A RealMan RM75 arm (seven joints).
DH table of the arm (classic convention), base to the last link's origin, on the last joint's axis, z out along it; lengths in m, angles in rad. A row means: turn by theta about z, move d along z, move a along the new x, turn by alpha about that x. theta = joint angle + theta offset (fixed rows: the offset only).
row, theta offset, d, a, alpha
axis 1, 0, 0.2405, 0, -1.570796
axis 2, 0, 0, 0, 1.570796
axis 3, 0, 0.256, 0, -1.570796
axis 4, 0, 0, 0, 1.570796
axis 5, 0, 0.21, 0, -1.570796
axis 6, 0, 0, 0, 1.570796
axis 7, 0, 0.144, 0, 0
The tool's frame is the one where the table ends.
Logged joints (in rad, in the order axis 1, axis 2, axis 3, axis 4, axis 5, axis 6, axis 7), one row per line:
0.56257 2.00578 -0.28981 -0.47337 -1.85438 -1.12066 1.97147
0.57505 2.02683 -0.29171 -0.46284 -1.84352 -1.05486 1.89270
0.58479 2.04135 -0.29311 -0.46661 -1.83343 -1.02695 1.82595
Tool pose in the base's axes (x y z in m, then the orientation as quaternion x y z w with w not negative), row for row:
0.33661 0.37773 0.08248 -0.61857 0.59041 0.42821 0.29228
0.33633 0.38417 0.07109 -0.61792 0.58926 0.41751 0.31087
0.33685 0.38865 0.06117 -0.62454 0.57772 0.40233 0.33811
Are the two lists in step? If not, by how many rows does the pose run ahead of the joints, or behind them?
The pose runs 1 row behind the joints: the pose in row i belongs to the joints in row i - 1.
